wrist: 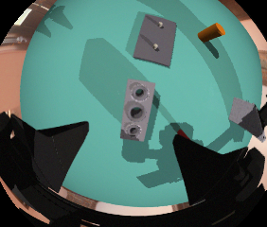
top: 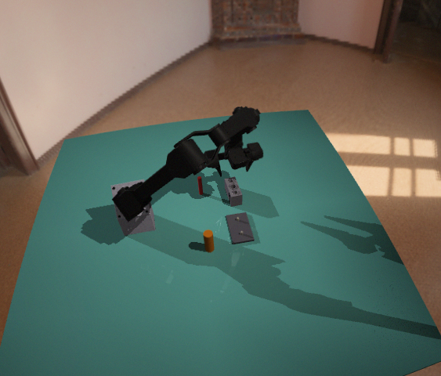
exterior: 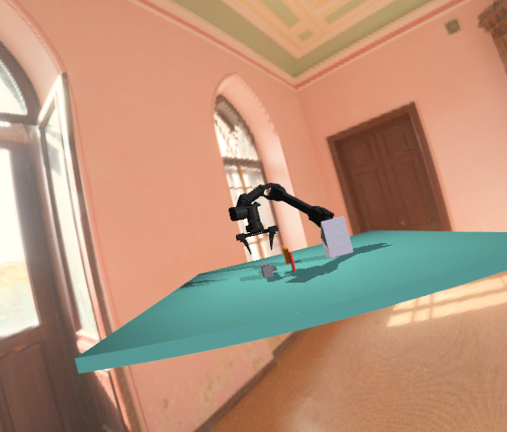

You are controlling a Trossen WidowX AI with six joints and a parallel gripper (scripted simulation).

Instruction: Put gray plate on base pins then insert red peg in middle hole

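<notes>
The gray plate lies 70 mm below my gripper tip. Round my gripper tip: red peg 110 mm behind, 50 mm to the left, 70 mm below; orange cylinder 150 mm behind, 200 mm to the right, 70 mm below; dark base 30 mm behind, 150 mm to the right, 100 mm below.
</notes>
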